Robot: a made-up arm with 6 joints.
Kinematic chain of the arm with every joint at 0, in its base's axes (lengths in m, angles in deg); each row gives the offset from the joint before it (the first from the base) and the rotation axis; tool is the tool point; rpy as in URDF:
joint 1: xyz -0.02 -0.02 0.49 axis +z
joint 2: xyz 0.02 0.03 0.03 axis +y
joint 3: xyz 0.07 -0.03 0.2 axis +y
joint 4: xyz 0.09 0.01 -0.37 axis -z
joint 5: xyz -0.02 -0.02 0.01 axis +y
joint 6: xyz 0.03 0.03 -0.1 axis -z
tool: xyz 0.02 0 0.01 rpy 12.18 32.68 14.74
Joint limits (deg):
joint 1: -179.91..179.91
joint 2: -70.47..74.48
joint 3: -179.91..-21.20
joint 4: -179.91..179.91
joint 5: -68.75..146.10
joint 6: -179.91..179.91
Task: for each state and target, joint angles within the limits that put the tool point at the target. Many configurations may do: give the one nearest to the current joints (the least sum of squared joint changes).
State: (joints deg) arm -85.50 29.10 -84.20 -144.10 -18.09 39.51
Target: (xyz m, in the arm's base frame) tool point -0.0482 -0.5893 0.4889
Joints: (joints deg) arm -96.98 26.49 -85.56 -144.83 -17.47 39.42
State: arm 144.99 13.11 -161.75 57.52 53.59 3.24
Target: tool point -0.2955 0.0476 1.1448
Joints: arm 154.64 7.85 -158.27 61.24 45.02 1.45
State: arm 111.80 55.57 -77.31 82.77 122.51 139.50
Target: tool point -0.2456 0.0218 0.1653
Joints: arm 139.22 74.48 -57.48 79.96 115.08 137.78
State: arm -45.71 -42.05 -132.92 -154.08 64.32 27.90
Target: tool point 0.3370 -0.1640 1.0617
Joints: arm -19.12 -12.44 -102.89 -156.06 57.71 28.32
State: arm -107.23 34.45 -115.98 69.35 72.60 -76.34
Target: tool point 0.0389 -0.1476 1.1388
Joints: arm -122.71 -16.34 -147.10 65.48 83.53 -81.09
